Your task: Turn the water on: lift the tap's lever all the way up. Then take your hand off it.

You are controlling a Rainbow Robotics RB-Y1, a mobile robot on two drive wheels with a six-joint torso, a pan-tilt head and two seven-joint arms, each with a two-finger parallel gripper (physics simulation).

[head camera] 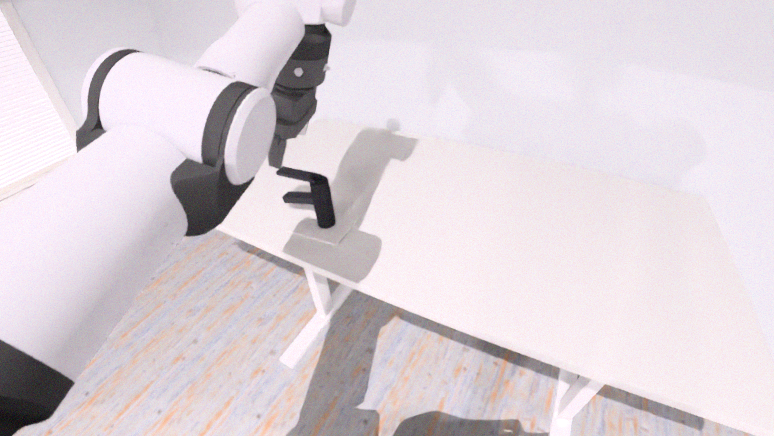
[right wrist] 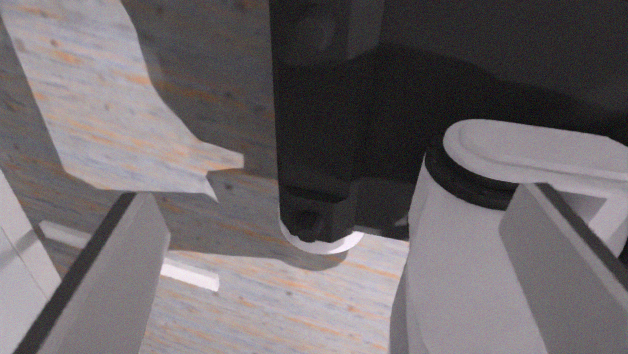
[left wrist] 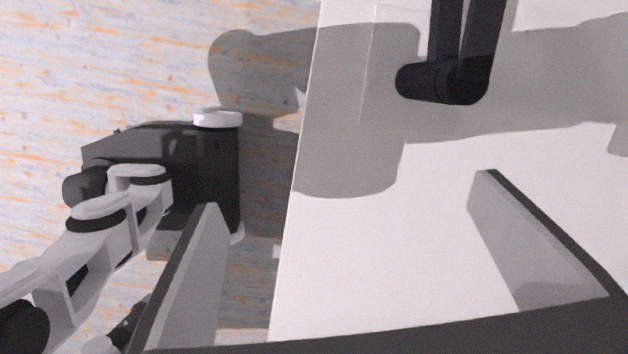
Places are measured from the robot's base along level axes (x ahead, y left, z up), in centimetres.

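Where they show: left gripper, fingertip midpoint: (head camera: 288,148) (left wrist: 347,204); right gripper, fingertip midpoint: (right wrist: 334,210).
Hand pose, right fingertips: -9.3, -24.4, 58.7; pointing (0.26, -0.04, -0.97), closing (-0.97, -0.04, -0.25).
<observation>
After its pixels a point has its place, as x, y, z.
The black tap (head camera: 324,203) @(43.0, 41.7, 103.6) (left wrist: 422,82) @(42.4, 43.1, 104.2) stands upright on a thin pale plate (head camera: 319,236) @(39.2, 42.5, 95.7) near the table's near edge. Its lever (head camera: 296,173) @(44.8, 49.8, 109.9) (left wrist: 481,40) @(44.8, 47.1, 109.9) sticks out from the top of the body, above the shorter spout (head camera: 297,197) @(43.9, 50.5, 103.1) (left wrist: 445,30) @(44.6, 48.9, 103.5). In the head view both point left; the lever's exact tilt is hard to tell. My left gripper (head camera: 277,154) @(29.8, 37.7, 125.6) (left wrist: 347,204) @(29.8, 37.7, 125.6) is open and empty. It points down, its fingertip showing just beyond the lever's free end in the head view. My right gripper (right wrist: 334,210) @(-9.3, -24.4, 58.8) is open and empty, away from the tap.
The white table (head camera: 514,243) @(52.7, -4.5, 95.2) (left wrist: 350,280) @(39.3, 10.3, 95.1) stretches right in the head view, with white legs (head camera: 319,292) @(69.7, 74.7, 23.7) below. A pale wall (head camera: 541,97) @(106.0, -7.0, 115.5) stands behind it. My left arm covers the left of the head view. Arm shadows fall across the tabletop. My dark base (right wrist: 325,125) @(-1.2, -2.1, 19.1) shows in the right wrist view.
</observation>
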